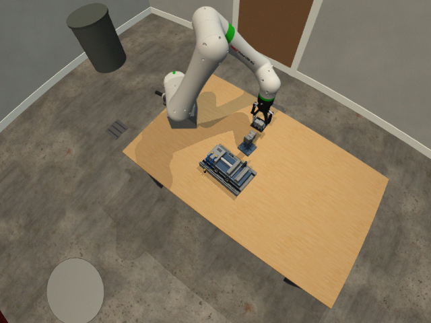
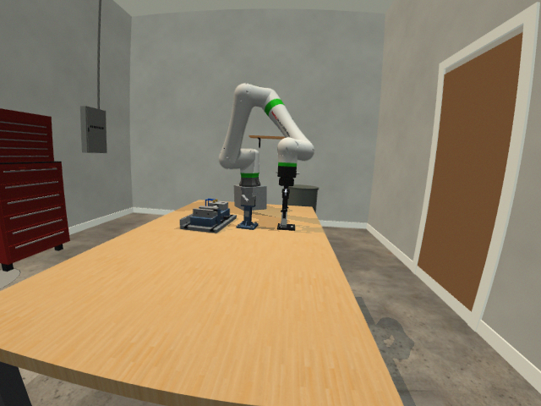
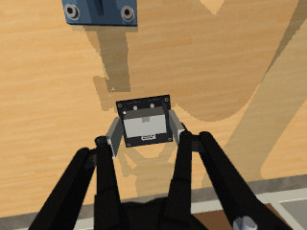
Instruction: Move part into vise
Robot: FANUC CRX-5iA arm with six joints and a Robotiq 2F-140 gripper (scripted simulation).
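My gripper is now 1 cm to the right of the part and 3 cm above it. The rest, counted from my hand: white cylinder rod (4 cm behind, 37 cm to the right, 2 cm above); work stop (6 cm ahead, 35 cm to the right, 4 cm above); infeed plate (1 cm to the left, 5 cm below).
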